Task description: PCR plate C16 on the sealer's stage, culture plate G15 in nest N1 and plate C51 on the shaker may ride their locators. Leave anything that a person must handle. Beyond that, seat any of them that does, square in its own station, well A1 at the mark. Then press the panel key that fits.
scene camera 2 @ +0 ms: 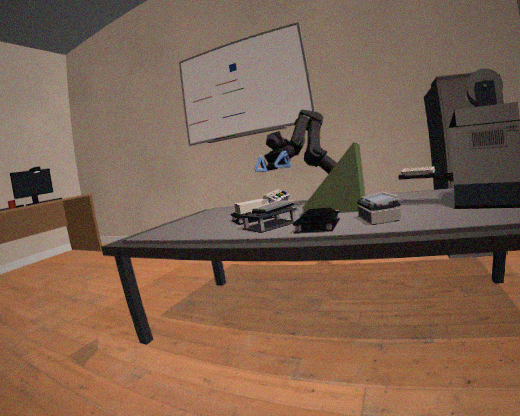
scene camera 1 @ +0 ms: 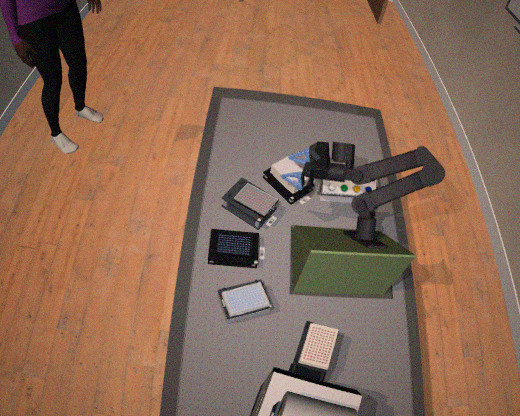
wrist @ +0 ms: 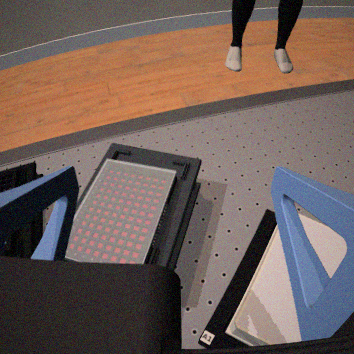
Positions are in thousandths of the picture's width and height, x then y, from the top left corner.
Scene:
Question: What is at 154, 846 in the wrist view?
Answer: My gripper.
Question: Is my gripper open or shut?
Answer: Open.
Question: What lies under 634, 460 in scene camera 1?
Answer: A button box.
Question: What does my gripper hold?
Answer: Nothing.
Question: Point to a cream plate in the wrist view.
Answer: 753, 880

